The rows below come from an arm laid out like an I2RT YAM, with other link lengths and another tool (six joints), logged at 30 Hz.
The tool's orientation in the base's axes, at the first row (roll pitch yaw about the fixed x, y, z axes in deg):
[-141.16, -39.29, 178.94]
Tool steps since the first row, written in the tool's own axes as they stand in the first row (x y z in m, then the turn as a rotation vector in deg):
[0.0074, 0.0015, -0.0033, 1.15, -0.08, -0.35]
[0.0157, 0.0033, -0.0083, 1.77, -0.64, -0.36]
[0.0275, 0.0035, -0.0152, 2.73, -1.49, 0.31]
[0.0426, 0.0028, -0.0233, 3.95, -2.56, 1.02]
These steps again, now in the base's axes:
[-0.0046, 0.0033, 0.0059, -0.68, 0.17, 0.98]
[-0.0092, 0.0079, 0.0133, -0.94, -0.26, 1.65]
[-0.0149, 0.0125, 0.0249, -1.70, -1.32, 2.27]
[-0.0223, 0.0172, 0.0397, -2.59, -2.59, 3.13]

